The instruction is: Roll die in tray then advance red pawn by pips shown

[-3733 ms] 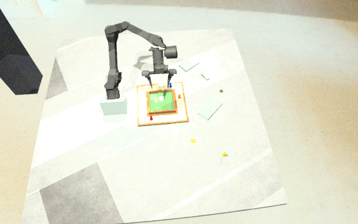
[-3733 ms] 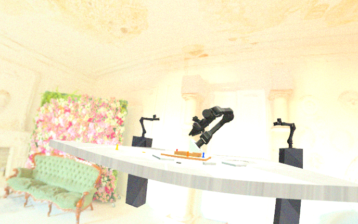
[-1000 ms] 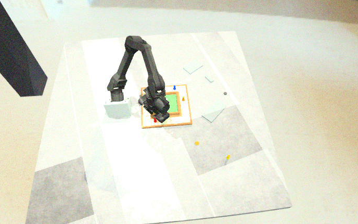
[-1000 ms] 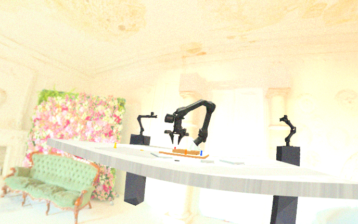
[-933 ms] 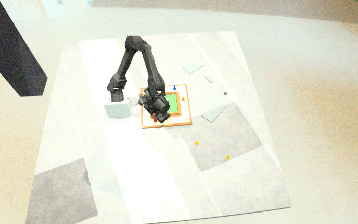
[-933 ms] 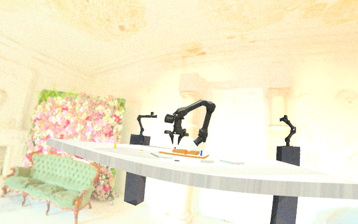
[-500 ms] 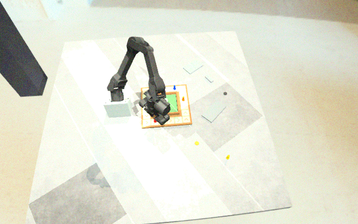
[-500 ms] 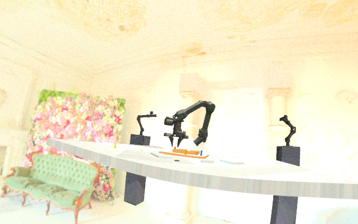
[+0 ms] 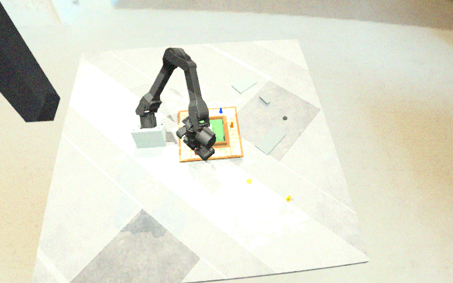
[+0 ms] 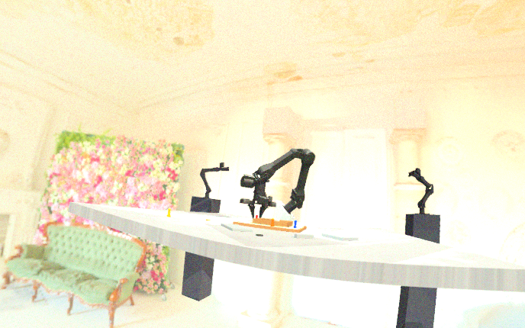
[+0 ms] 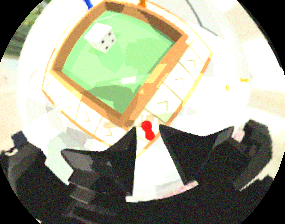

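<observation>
My gripper tip is now 6 cm short of the green tray, 11 cm to the right of it and 2 cm above it. Round my gripper tip: red pawn: right at my gripper tip; then white die: 6 cm ahead, 12 cm to the left; then orange pawn: 17 cm ahead, 14 cm to the left.
</observation>
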